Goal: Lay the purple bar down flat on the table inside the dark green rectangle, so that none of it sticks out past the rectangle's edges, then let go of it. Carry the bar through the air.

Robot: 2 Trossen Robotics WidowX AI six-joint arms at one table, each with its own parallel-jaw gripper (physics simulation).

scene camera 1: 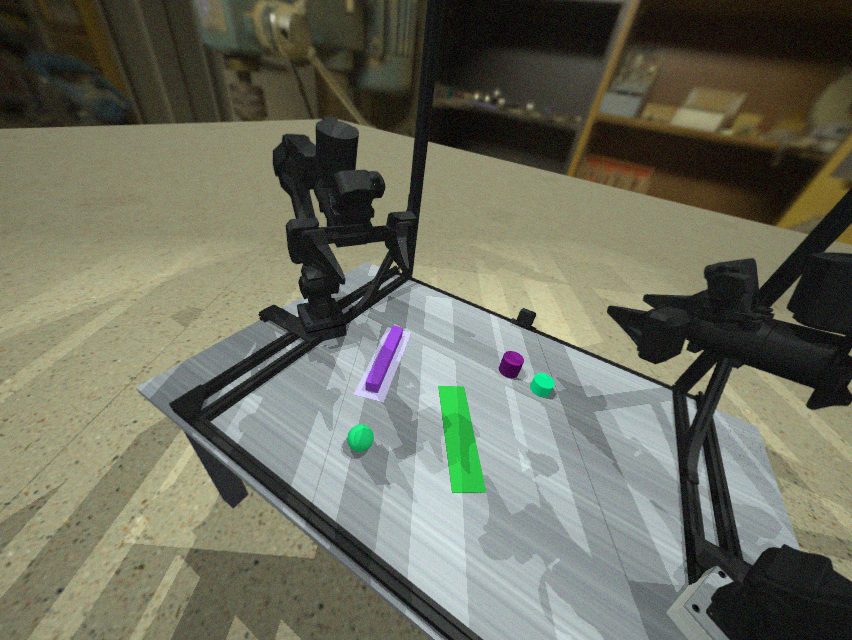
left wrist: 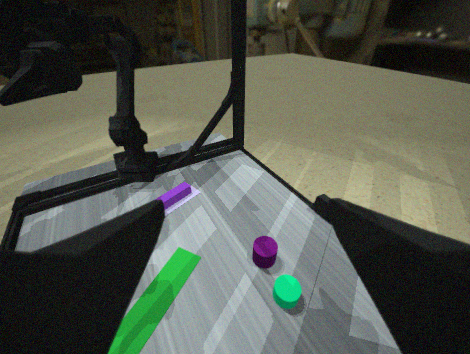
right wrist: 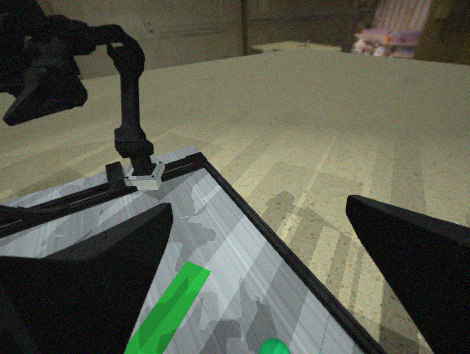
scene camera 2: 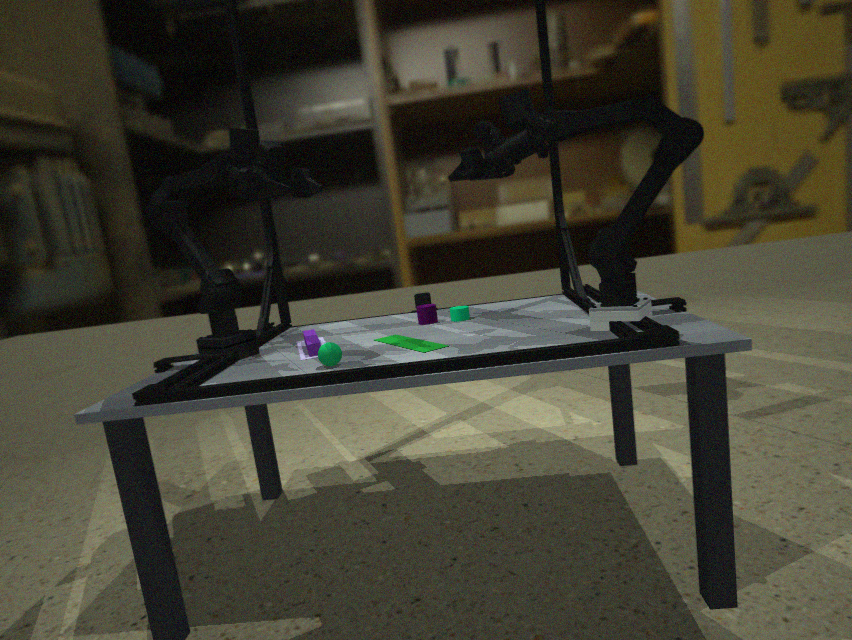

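Pixels of known places: left gripper, between the fingertips: [scene camera 1: 626,302] [left wrist: 246,206] [scene camera 2: 459,179]; right gripper, between the fingertips: [scene camera 1: 377,276] [right wrist: 258,207] [scene camera 2: 306,189]; left arm's base, origin of its link: [scene camera 1: 741,625] [right wrist: 144,169] [scene camera 2: 620,303]; right arm's base, origin of its link: [scene camera 1: 320,310] [left wrist: 138,159] [scene camera 2: 225,334].
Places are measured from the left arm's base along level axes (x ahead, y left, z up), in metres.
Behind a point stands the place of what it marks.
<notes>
The purple bar [scene camera 1: 384,359] @(x 0.662, y 0.239, z -0.018 m) [scene camera 2: 311,342] @(x 0.622, y 0.285, z -0.018 m) [left wrist: 176,195] @(x 0.714, y 0.179, z -0.022 m) lies flat on a pale lavender rectangle [scene camera 1: 371,396] @(x 0.591, y 0.300, z -0.046 m) [left wrist: 194,194] @(x 0.744, y 0.134, z -0.046 m), near the right arm's base. The green rectangle [scene camera 1: 460,437] @(x 0.421, y 0.172, z -0.046 m) [scene camera 2: 413,343] @(x 0.415, y 0.175, z -0.046 m) [left wrist: 160,300] @(x 0.438, y 0.155, z -0.046 m) [right wrist: 172,307] @(x 0.408, y 0.181, z -0.046 m) is flat on the table, to the right of the bar in scene camera 1, with nothing on it. My left gripper [scene camera 1: 628,304] @(x 0.347, y 0.000, z 0.306 m) [left wrist: 246,206] @(x 0.347, y 0.000, z 0.306 m) is open and empty, high above the table at the right. My right gripper [scene camera 1: 375,276] @(x 0.511, y 0.332, z 0.315 m) [right wrist: 258,207] @(x 0.511, y 0.332, z 0.315 m) is open and empty, raised above the table at the left. The bar does not show in the right wrist view.
A green ball [scene camera 1: 360,438] @(x 0.478, y 0.367, z -0.002 m) [scene camera 2: 329,354] @(x 0.475, y 0.380, z -0.018 m) [right wrist: 274,346] @(x 0.483, y 0.362, z 0.001 m) lies nearer the front edge than the bar. A dark purple cylinder [scene camera 1: 511,365] @(x 0.513, y -0.036, z -0.004 m) [scene camera 2: 427,314] @(x 0.513, y -0.035, z -0.020 m) [left wrist: 265,251] @(x 0.516, y -0.055, z -0.001 m) and a teal cylinder [scene camera 1: 542,385] @(x 0.438, y -0.073, z -0.014 m) [scene camera 2: 459,314] @(x 0.435, y -0.068, z -0.029 m) [left wrist: 287,291] @(x 0.441, y -0.088, z -0.015 m) stand behind the green rectangle. Black beams border the table.
</notes>
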